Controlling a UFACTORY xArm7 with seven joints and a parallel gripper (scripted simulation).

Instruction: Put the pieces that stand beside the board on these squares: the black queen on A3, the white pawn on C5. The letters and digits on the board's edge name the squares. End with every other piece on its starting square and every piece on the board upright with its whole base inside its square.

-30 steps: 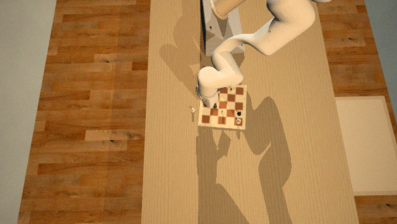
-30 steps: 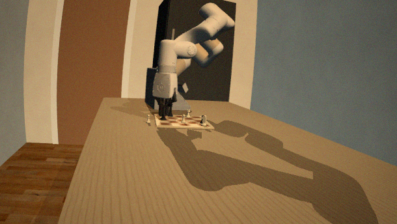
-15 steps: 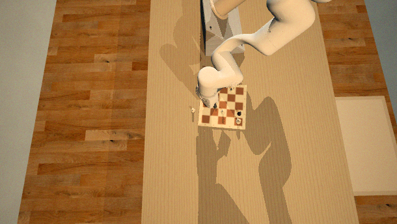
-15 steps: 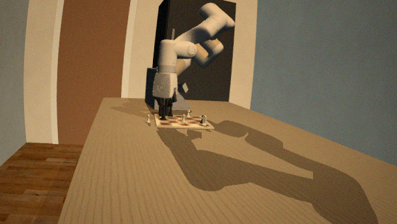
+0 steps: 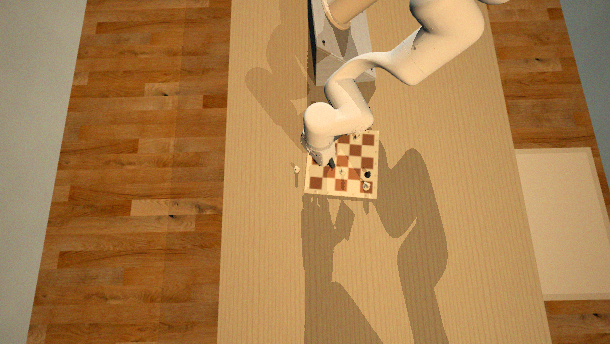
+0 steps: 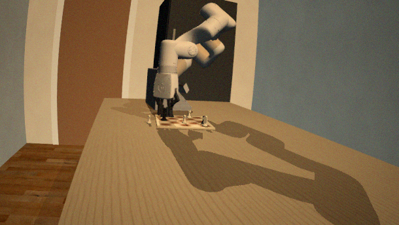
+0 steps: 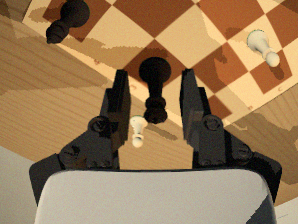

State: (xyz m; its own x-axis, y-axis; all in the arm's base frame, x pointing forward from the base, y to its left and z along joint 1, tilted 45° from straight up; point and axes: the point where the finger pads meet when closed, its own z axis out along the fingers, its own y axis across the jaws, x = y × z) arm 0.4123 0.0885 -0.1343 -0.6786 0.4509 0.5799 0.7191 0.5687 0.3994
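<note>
Right now my hand is 8 cm to the right of the chessboard and 4 cm above it. The rest, counted from my hand: black pawn: 15 cm to the left, 4 cm ahead, 3 cm below.
</note>
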